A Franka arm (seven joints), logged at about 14 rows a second.
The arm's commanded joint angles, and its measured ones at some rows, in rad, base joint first. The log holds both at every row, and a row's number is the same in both.
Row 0, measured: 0.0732, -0.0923, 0.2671, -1.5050, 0.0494, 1.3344, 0.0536
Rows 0 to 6, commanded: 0.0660, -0.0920, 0.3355, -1.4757, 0.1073, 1.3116, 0.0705; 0.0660, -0.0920, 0.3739, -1.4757, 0.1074, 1.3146, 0.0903; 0.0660, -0.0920, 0.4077, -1.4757, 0.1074, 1.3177, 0.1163; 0.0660, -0.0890, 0.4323, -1.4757, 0.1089, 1.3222, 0.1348; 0.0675, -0.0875, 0.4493, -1.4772, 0.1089, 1.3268, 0.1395; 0.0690, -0.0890, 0.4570, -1.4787, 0.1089, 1.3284, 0.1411; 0.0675, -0.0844, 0.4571, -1.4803, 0.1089, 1.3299, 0.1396
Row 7, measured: 0.0733, -0.0953, 0.4529, -1.4945, 0.0937, 1.3338, 0.1183
